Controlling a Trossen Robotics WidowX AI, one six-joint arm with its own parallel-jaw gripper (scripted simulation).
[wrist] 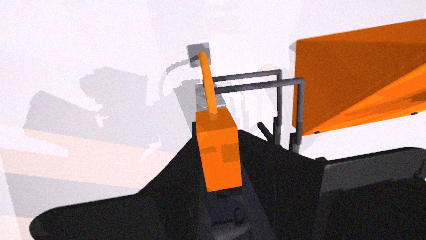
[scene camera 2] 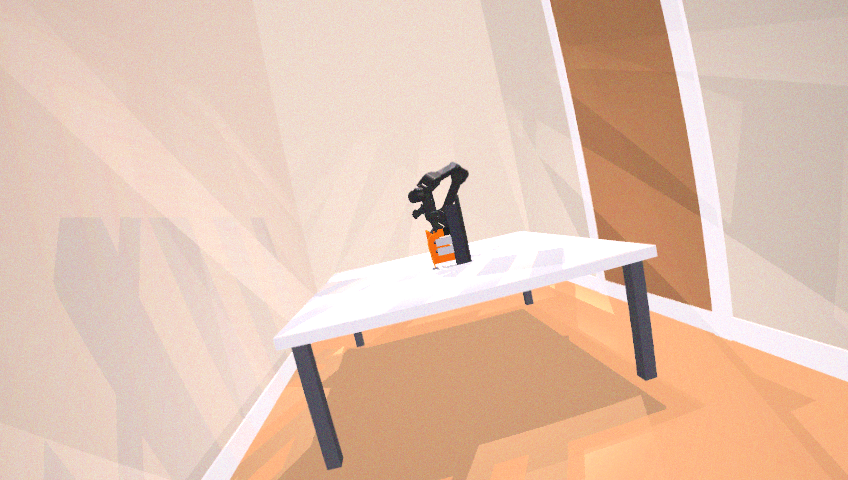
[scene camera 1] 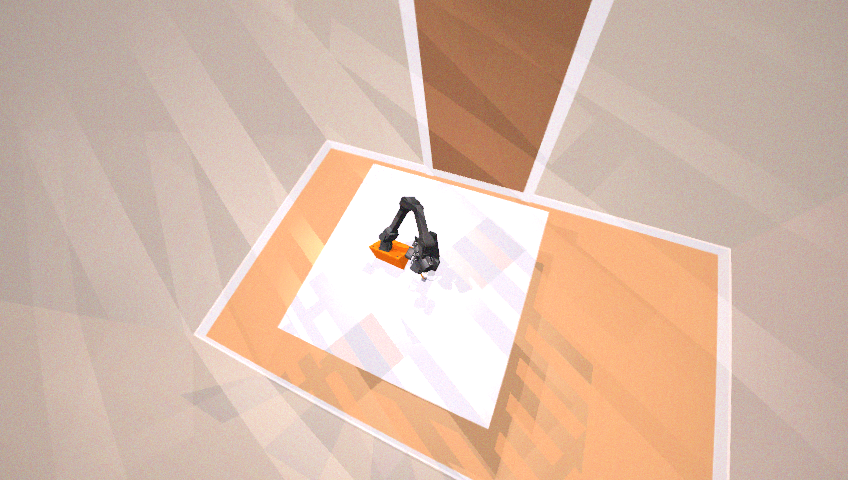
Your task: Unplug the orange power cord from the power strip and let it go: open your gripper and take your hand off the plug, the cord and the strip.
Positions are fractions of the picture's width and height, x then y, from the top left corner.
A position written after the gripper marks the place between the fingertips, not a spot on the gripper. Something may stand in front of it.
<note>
In view: the gripper (wrist: 0.51,0.58) and an orange plug (wrist: 0.51,0.60).
</note>
